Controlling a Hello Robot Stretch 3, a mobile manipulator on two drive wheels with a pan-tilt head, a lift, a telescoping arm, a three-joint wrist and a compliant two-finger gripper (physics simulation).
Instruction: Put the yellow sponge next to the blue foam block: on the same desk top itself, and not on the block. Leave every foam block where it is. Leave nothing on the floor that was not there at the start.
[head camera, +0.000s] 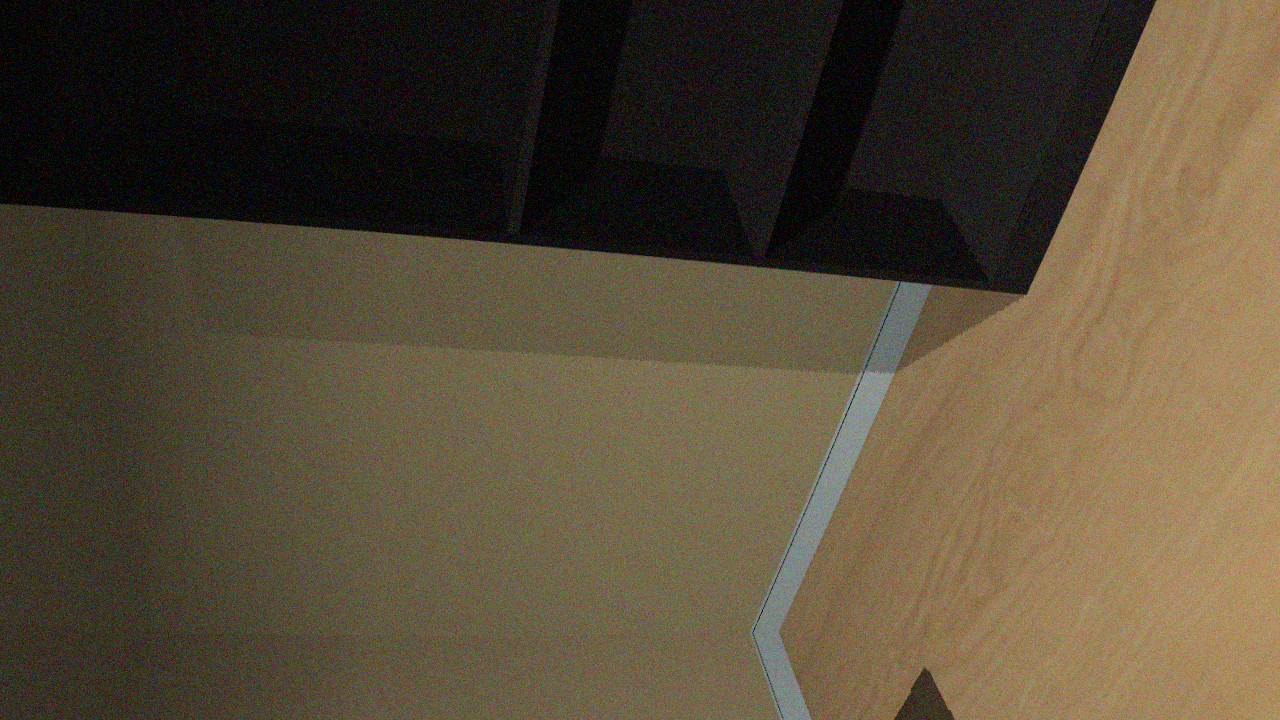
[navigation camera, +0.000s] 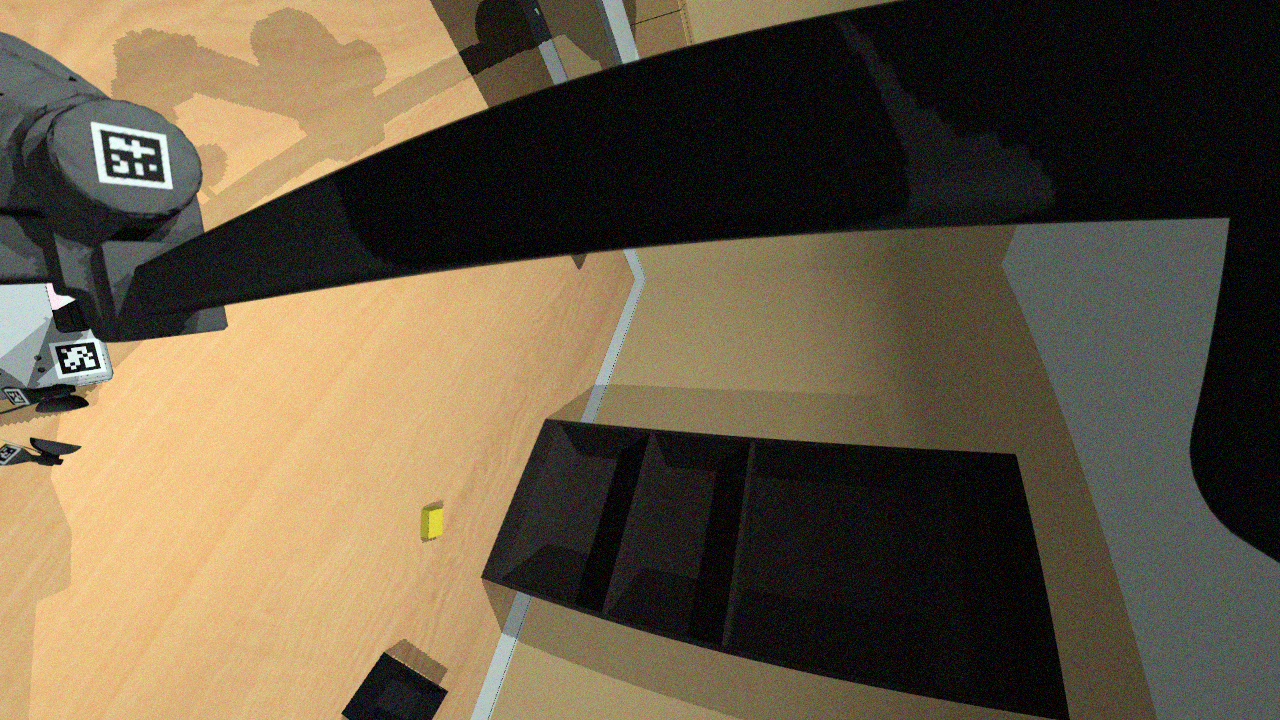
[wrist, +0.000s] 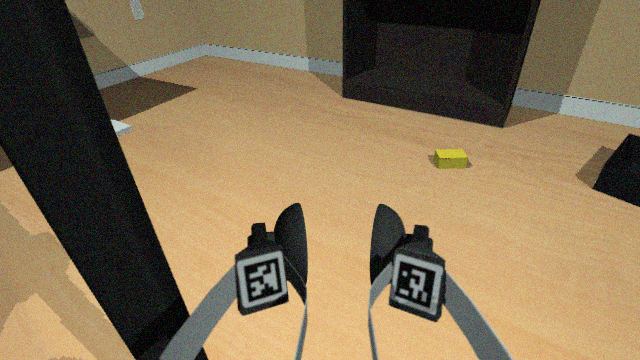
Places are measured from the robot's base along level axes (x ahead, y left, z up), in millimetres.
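Pixels of known places: gripper, fingertip midpoint: (navigation camera: 82, 424) (wrist: 339, 231).
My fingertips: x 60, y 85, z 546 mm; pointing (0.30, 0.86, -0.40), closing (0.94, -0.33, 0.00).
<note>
For each thing: its top centre in the pictures, then the offset to it from my fingertips. "*": a spot on its surface instead.
- yellow sponge, middle of its top: (wrist: 451, 153) (navigation camera: 435, 523) 772 mm left, 693 mm ahead, 501 mm down
- black box, middle of its top: (navigation camera: 408, 707) 455 mm left, 1226 mm ahead, 446 mm down
- white foot piece, surface spot: (wrist: 121, 127) * 1503 mm left, 544 mm back, 521 mm down
The yellow sponge (navigation camera: 433, 522) (wrist: 451, 158) lies on the wooden floor, in front of the black shelf unit. In the wrist view it is beyond the fingertips and to the right. My gripper (navigation camera: 71, 424) (wrist: 339, 231) is open, with bare floor showing between its fingers, and is apart from the sponge. The blue foam block does not show in the three views. No other foam block can be made out.
A tall black shelf unit (head camera: 769, 259) (navigation camera: 747, 537) (wrist: 425, 106) stands at the wall. A black box (navigation camera: 393, 691) (wrist: 625, 172) stands on the floor right of the sponge in the wrist view. My black mast or arm crosses the navigation view. A white foot piece (wrist: 121, 127) lies at left.
</note>
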